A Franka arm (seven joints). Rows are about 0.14 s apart.
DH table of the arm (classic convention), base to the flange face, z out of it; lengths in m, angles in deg. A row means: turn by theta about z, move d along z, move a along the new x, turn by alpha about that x. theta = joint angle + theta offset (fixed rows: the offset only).
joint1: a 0; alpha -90; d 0.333; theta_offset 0
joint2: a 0; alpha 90; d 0; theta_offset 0
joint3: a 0.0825; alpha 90; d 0.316; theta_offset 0
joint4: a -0.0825; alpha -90; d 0; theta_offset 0
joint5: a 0; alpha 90; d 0.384; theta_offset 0
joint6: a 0.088; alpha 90; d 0; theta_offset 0
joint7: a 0; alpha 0; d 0.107; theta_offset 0
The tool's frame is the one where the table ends.
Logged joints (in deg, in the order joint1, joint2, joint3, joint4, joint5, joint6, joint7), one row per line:
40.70, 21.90, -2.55, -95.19, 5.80, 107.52, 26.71
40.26, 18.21, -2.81, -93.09, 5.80, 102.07, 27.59
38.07, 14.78, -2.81, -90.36, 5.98, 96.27, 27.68
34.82, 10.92, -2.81, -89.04, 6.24, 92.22, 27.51
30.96, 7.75, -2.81, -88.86, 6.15, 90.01, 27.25
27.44, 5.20, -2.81, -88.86, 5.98, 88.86, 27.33
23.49, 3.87, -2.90, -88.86, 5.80, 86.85, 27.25
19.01, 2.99, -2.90, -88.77, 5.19, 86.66, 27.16
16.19, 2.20, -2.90, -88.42, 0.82, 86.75, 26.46
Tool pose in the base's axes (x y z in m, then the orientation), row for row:
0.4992, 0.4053, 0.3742, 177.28, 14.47, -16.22
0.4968, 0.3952, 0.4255, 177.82, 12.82, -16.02
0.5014, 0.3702, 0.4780, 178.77, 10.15, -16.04
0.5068, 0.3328, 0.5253, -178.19, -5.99, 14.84
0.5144, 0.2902, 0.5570, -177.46, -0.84, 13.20
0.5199, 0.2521, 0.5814, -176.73, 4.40, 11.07
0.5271, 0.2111, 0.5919, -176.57, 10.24, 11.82
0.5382, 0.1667, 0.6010, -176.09, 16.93, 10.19
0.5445, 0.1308, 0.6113, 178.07, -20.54, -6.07
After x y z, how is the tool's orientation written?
As a rotation vector, in degrees.
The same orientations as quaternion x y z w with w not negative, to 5 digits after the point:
0.99249, 0.08101, -0.09081, 0.01215
0.99337, 0.07162, -0.08949, 0.00873
0.99441, 0.05646, -0.08922, 0.00196
-0.99595, -0.03348, 0.08294, 0.00954
-0.99707, -0.00472, 0.07417, 0.01787
-0.99742, 0.02483, 0.06248, 0.02503
-0.99582, 0.05775, 0.06666, 0.02390
-0.99346, 0.09552, 0.05749, 0.02447
0.99283, -0.11452, -0.03384, 0.00564

